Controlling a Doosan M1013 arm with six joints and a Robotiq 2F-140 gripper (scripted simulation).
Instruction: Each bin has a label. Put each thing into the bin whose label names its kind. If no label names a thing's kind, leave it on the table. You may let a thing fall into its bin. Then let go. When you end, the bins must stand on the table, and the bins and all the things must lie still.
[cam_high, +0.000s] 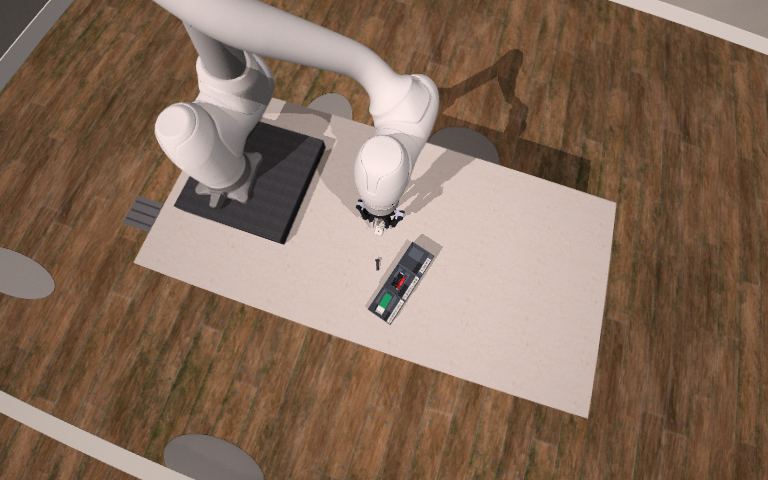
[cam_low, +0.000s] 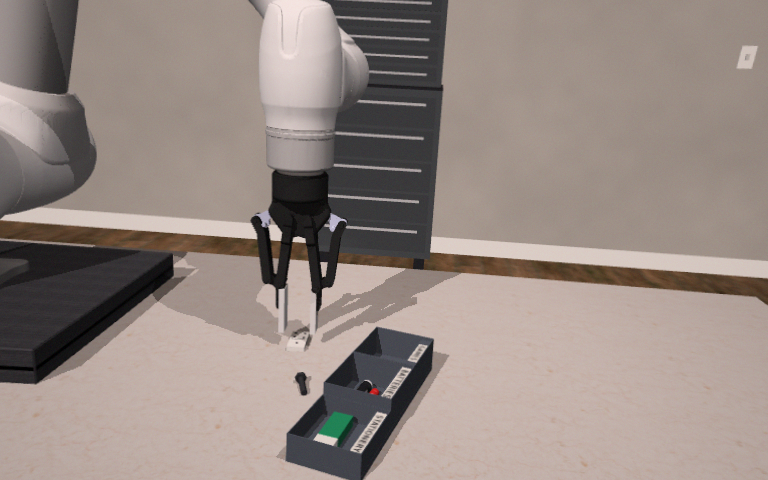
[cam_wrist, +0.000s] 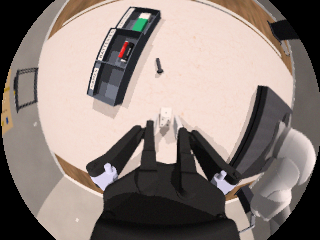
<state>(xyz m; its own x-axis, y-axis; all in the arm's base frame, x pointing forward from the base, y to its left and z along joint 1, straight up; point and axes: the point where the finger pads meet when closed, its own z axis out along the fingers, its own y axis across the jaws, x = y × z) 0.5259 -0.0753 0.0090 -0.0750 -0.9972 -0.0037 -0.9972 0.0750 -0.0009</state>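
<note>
Right now the white domino is 5 cm below my hand. The rest, counted from my hand: red cylinder 10 cm ahead, 17 cm to the right, 4 cm below; then small black piece 2 cm ahead, 12 cm to the right, 5 cm below; then black battery 9 cm ahead, 16 cm to the right, 4 cm below.
</note>
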